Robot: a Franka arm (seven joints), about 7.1 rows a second.
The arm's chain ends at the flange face. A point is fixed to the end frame.
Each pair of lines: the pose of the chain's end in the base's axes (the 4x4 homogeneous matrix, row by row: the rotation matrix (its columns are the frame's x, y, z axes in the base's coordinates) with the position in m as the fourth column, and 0 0 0 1 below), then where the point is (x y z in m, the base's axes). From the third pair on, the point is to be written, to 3 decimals.
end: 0.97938, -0.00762, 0.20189, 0.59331; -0.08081, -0.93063, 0.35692, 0.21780; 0.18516, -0.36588, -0.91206, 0.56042; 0, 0, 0, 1
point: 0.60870 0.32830 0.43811
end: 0.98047, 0.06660, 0.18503, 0.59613; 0.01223, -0.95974, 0.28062, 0.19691; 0.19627, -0.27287, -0.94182, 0.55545; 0, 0, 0, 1
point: 0.60459 0.29581 0.42296
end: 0.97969, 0.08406, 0.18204, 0.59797; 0.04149, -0.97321, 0.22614, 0.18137; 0.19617, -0.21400, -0.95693, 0.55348; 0, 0, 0, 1
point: 0.605 0.272 0.415
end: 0.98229, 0.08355, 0.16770, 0.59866; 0.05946, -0.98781, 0.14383, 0.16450; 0.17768, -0.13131, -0.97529, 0.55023; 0, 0, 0, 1
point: 0.603 0.243 0.405
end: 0.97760, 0.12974, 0.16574, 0.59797; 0.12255, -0.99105, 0.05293, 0.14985; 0.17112, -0.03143, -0.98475, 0.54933; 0, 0, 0, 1
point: 0.600 0.214 0.397
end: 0.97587, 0.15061, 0.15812, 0.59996; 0.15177, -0.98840, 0.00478, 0.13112; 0.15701, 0.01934, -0.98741, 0.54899; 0, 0, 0, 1
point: 0.599 0.187 0.393
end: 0.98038, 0.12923, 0.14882, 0.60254; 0.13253, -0.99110, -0.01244, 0.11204; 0.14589, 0.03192, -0.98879, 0.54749; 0, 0, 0, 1
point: 0.602 0.166 0.391
